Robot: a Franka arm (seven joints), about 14 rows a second.
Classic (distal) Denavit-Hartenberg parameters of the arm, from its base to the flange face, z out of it. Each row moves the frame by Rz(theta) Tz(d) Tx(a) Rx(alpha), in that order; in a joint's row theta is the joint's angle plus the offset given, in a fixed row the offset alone. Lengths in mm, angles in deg.
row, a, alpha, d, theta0
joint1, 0, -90, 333, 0
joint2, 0, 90, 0, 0
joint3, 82.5, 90, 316, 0
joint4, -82.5, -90, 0, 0
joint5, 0, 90, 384, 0
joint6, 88, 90, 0, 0
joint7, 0, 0, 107, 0
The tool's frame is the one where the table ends.
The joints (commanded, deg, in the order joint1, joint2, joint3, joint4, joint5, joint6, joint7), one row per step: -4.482 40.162 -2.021 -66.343 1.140 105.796 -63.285; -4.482 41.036 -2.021 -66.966 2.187 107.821 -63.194; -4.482 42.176 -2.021 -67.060 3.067 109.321 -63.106; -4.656 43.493 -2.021 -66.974 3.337 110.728 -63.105; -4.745 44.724 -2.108 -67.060 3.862 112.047 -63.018; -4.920 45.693 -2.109 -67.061 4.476 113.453 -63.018; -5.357 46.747 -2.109 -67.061 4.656 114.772 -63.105; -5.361 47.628 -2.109 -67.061 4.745 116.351 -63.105; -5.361 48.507 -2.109 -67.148 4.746 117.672 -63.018; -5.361 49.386 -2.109 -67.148 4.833 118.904 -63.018; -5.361 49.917 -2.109 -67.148 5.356 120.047 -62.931
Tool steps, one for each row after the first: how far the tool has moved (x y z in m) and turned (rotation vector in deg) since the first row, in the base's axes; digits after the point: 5 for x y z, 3 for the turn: 0.00305 0.00094 -0.01350 0.897 -0.633 -0.425; 0.00631 0.00164 -0.02687 1.645 -0.984 -0.827; 0.00933 -0.00073 -0.04128 1.818 -1.184 -1.131; 0.01141 -0.00248 -0.05615 2.179 -1.233 -1.607; 0.01365 -0.00454 -0.06677 2.633 -1.728 -2.069; 0.01503 -0.01052 -0.07868 2.695 -2.017 -2.546; 0.01737 -0.01100 -0.08791 2.632 -2.713 -2.645; 0.01878 -0.01138 -0.09825 2.531 -3.058 -2.787; 0.02018 -0.01167 -0.10801 2.507 -3.412 -2.875; 0.02170 -0.01158 -0.11325 2.851 -4.068 -3.251
